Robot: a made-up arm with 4 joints.
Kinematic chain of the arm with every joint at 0, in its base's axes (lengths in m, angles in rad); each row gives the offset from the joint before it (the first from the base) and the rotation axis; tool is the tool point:
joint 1: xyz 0 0 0.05 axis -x
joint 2: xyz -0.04 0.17 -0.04 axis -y
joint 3: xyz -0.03 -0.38 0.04 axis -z
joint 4: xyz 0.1 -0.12 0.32 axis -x
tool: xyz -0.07 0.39 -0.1
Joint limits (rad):
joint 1: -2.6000..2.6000
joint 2: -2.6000..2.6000
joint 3: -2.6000..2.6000
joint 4: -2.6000..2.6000
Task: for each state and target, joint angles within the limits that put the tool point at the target. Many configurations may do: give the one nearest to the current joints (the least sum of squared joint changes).
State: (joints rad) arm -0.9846 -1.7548 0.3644 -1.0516
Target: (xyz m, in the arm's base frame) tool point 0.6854 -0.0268 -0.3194
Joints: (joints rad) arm -0.7359 -1.8868 0.3703 -1.6480
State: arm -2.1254 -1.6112 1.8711 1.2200
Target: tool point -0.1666 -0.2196 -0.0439
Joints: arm -1.6553 -1.1346 2.1425 1.7725
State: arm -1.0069 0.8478 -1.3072 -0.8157
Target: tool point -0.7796 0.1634 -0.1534
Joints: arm -1.4899 1.7671 -1.2934 -1.5979
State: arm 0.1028 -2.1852 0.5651 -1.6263
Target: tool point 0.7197 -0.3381 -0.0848
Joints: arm 0.0470 -1.8324 0.6806 -1.8514
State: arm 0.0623 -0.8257 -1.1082 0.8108
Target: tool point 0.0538 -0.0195 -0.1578
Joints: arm -0.5861 -0.6828 -1.8303 1.5050
